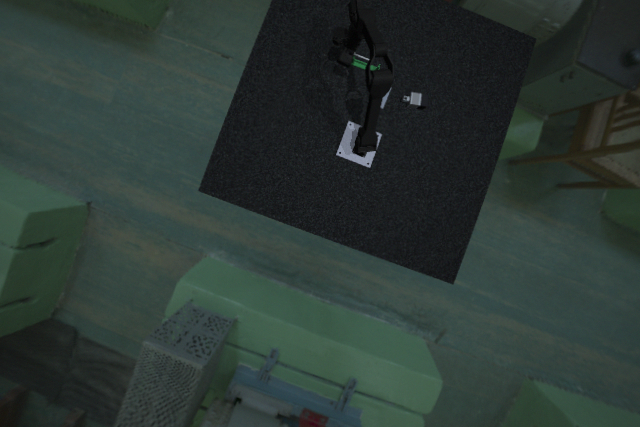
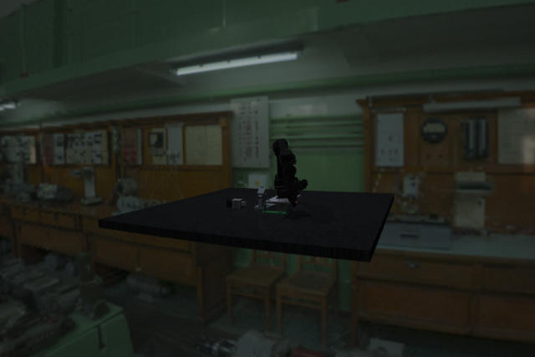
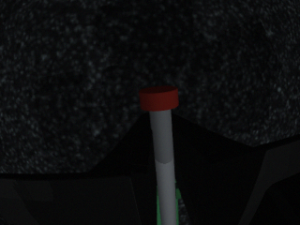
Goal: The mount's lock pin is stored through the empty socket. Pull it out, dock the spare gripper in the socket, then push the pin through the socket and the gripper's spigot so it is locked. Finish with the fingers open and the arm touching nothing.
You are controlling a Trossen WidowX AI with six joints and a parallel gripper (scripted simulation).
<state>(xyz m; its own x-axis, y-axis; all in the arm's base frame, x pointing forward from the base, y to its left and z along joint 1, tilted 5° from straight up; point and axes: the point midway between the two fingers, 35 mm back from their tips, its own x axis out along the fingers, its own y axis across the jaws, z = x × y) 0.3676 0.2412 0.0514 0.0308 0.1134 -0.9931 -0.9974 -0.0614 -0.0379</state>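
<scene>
The green bracket is 10 cm to the right of my gripper tip, 1 cm below it and 1 cm ahead of it. The rest, counted from my gripper tip: spare gripper (38 cm to the right, 6 cm behind, 2 cm below); then mount (22 cm to the right, 8 cm behind, 2 cm above).
</scene>
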